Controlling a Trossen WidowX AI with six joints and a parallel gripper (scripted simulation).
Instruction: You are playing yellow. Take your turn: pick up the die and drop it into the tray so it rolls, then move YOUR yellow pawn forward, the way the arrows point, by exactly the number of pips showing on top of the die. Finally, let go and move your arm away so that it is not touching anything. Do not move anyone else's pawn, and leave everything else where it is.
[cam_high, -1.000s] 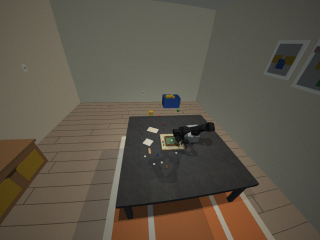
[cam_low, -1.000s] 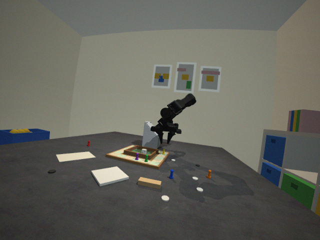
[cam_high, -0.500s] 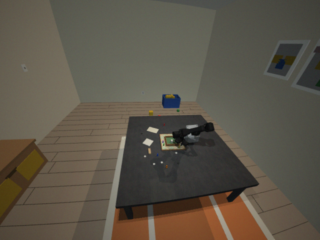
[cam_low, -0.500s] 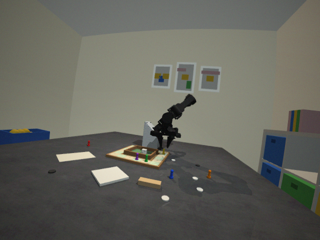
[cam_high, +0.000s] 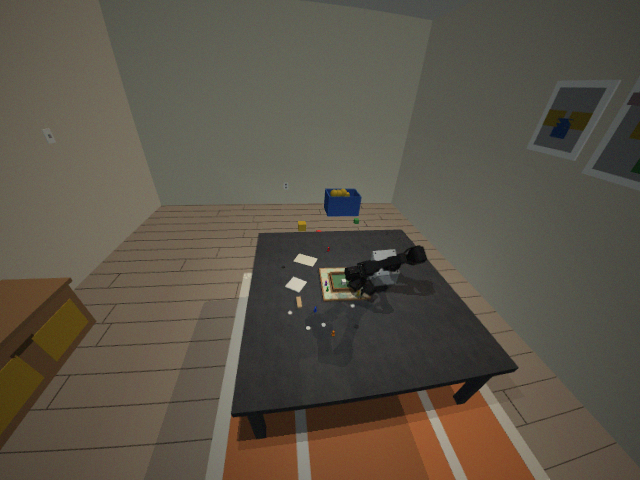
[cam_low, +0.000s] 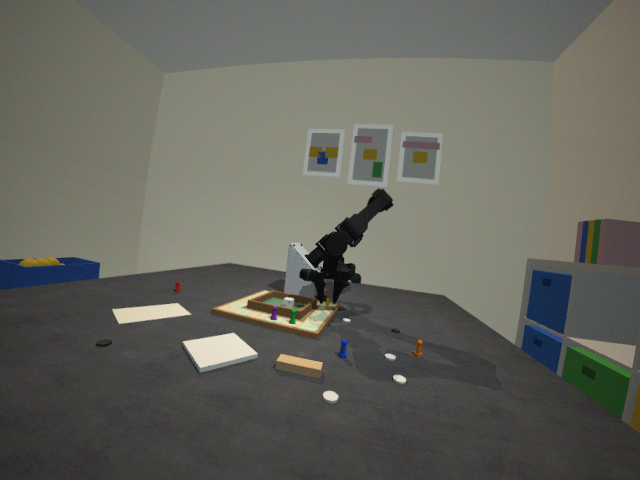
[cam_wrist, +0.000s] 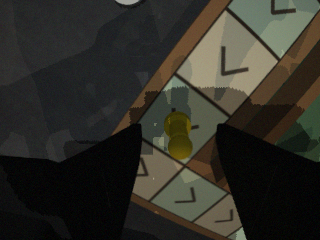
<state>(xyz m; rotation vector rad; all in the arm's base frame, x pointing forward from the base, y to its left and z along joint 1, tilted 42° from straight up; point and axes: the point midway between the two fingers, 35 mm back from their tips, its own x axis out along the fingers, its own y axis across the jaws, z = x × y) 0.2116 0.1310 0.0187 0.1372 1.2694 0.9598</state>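
Right now the white die is 110 mm to the right of my gripper tip and 60 mm ahead of it. From my gripper tip the other things lie so: yellow pawn (right at my gripper tip); then green pawn (170 mm ahead, 60 mm to the right); then green felt tray (120 mm to the right, 60 mm ahead, 20 mm below).
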